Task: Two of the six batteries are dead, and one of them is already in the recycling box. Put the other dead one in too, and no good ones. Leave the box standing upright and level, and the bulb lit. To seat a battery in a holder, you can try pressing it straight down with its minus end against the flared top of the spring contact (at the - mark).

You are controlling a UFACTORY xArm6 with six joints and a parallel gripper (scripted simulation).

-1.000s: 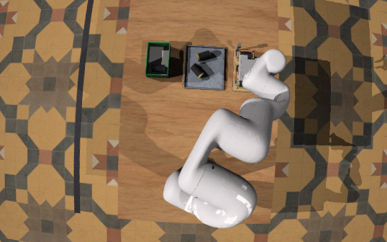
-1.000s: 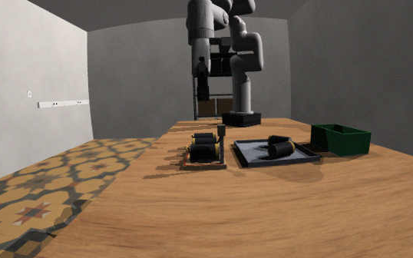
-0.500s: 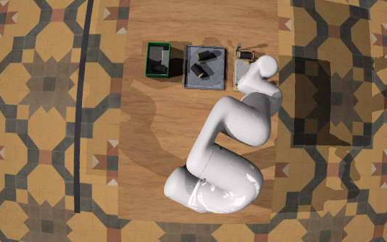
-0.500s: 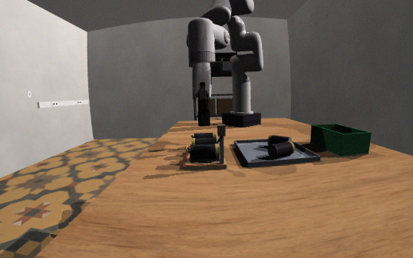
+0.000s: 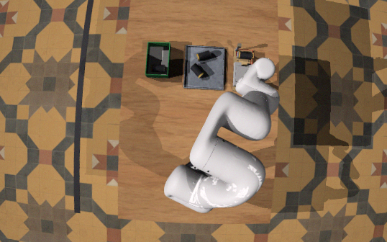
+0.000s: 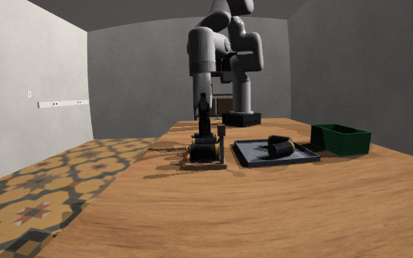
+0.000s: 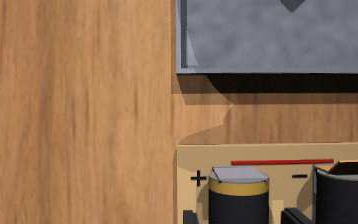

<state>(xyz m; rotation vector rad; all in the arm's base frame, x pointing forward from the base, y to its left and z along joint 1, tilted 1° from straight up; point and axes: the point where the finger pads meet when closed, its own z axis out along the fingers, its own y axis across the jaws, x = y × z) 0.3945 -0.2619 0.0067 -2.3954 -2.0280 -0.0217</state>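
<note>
Right now my hand is 10 cm short of the grey tray, 17 cm to the right of it and 6 cm above it. Round my hand: green recycling box (15 cm ahead, 37 cm to the left, 5 cm below).
</note>
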